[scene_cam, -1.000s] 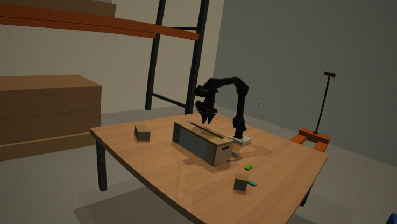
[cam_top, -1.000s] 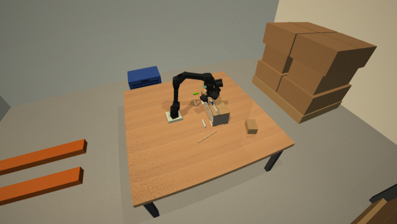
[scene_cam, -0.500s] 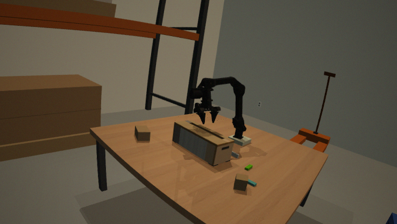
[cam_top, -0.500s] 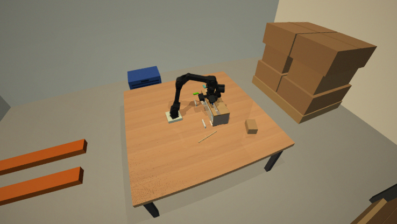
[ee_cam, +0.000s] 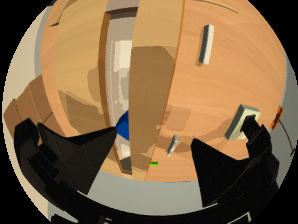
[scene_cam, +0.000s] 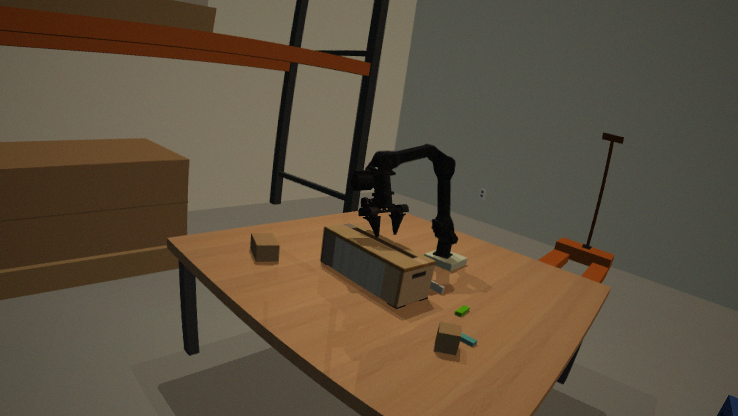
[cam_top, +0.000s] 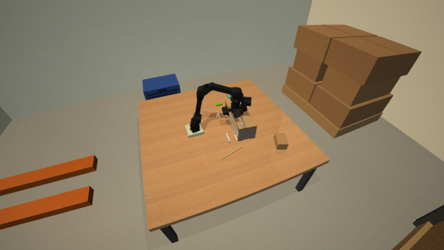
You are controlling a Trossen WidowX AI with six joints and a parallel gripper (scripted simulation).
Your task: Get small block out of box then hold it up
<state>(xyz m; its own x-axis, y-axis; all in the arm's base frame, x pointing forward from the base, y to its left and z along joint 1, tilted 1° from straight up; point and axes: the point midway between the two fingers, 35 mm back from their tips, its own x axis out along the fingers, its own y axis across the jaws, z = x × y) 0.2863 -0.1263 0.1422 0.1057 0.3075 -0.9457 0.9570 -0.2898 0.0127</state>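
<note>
My gripper tip is 70 mm above the box, 40 mm short of it and 20 mm to the right of it. Round my gripper tip: thin stick: 230 mm to the right, 160 mm behind, 130 mm below; cardboard cube: 370 mm to the left, 300 mm ahead, 110 mm below.
</note>
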